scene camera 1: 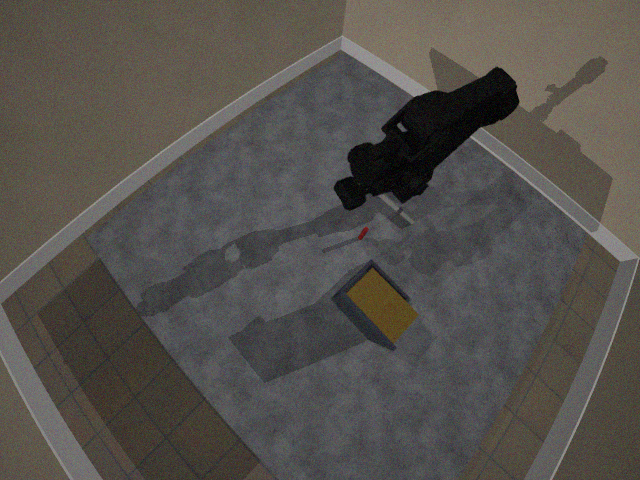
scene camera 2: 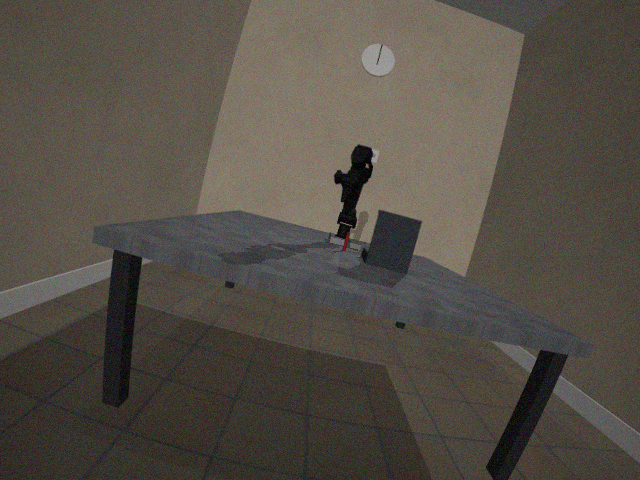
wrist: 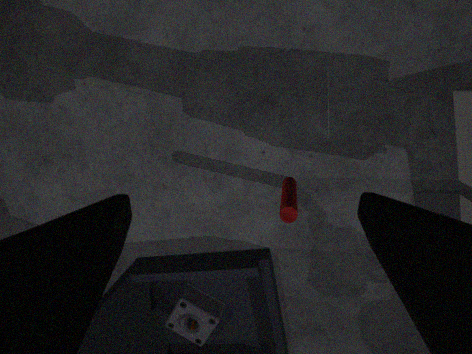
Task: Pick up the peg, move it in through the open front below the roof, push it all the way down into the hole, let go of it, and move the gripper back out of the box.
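Places are measured from the arm's base along level axes (x back, y left, z down), in centimetres.
Pixels of known places: gripper, fingertip midpoint: [scene camera 2: 343,205] [wrist: 246,204]; arm's base, link origin: [scene camera 1: 402,191] [scene camera 2: 341,237].
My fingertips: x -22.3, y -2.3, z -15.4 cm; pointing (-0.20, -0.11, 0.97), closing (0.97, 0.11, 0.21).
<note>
For each thing: its top centre in the pictures, then the offset to it from my fingertips. "*": a spot on its surface instead. Level surfaces: height alone.
- red peg, top centre: [wrist: 288,214] [scene camera 1: 366,229] [scene camera 2: 348,232] dz +10.7, dx +1.2, dy +5.2 cm
- dark blue-grey box, top centre: [scene camera 1: 393,293] [scene camera 2: 396,214] dz -1.5, dx -9.2, dy +21.4 cm
- yellow roof, surface spot: [scene camera 1: 382,304] * dz -1.5, dx -12.6, dy +21.7 cm
- pale square plate, top centre: [wrist: 190,325] dz +14.6, dx -10.9, dy +20.6 cm
- hole, surface spot: [wrist: 192,324] * dz +15.5, dx -11.0, dy +21.2 cm
- table, surface height: dz +18.7 cm
The red peg [scene camera 1: 363,233] [scene camera 2: 346,241] [wrist: 289,200] stands upright on the table, outside the box and a little apart from it. The dark blue-grey box [scene camera 1: 360,320] [scene camera 2: 393,241] has a yellow roof [scene camera 1: 382,304]. In the wrist view its wall [wrist: 200,263] shows at the bottom, and inside lies a pale square plate [wrist: 204,333] with the hole [wrist: 192,324] in its middle. My gripper [wrist: 246,204] is open and empty, above the table. In the wrist view the peg appears between the fingers, right of the middle, lower than them. The fingertips cannot be made out in the scene views.
The black arm [scene camera 1: 454,118] [scene camera 2: 353,180] rises over the table [scene camera 1: 248,170] [scene camera 2: 206,232]. A pale-edged base piece [scene camera 1: 397,209] lies by its foot, near the peg. A pale piece [wrist: 463,140] shows at the wrist view's right edge. Dark shadows cross the table around peg and box.
</note>
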